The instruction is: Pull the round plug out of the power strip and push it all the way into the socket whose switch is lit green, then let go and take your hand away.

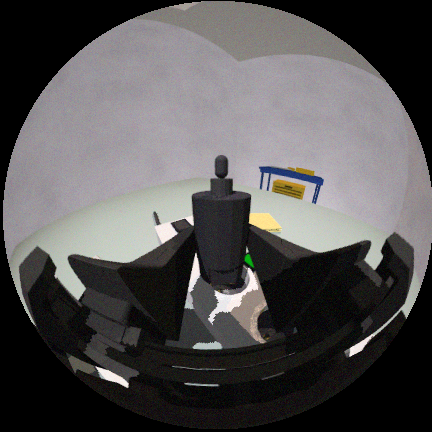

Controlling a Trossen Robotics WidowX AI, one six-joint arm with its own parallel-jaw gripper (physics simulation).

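Places are measured from the arm's base along level axes (x up, y ahead, z left), in centimetres.
Pixels of known places: gripper, fingertip midpoint: [220, 229].
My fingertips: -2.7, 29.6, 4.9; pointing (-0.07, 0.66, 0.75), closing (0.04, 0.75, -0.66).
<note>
Behind a point stands the place of what it marks, as x, y, z.
My gripper [220, 229] {-2.7, 29.6, 4.9} is shut on the round plug [221, 217] {-0.5, 27.9, 3.3}, a dark, upright cylinder with a narrower top and a rounded knob. The power strip [230, 303] {-7.1, 27.5, 1.5} lies below it, white where lit and partly in shadow. The plug's lower end is at the mouth of a round socket [244, 286] {-8.9, 30.6, 2.1}; part of the socket's rim and inside shows in front of it. How deep the plug sits cannot be told. A green-lit switch [249, 260] {-6.9, 32.2, 3.1} shows just right of the plug, partly hidden by the right finger. Another round socket [265, 325] {-8.9, 28.5, -1.8} shows nearer, at lower right.
A black rocker switch [182, 225] {-6.9, 30.7, 13.7} is on the strip's far left part, with a short dark cord [156, 218] {-11.4, 30.6, 27.5} beyond it. A yellow pad [266, 221] {-11.1, 49.4, 8.7} lies on the pale table [115, 215] {-12.1, 20.5, 40.2} behind the right finger. A blue bench [292, 173] with yellow drawers stands far behind.
</note>
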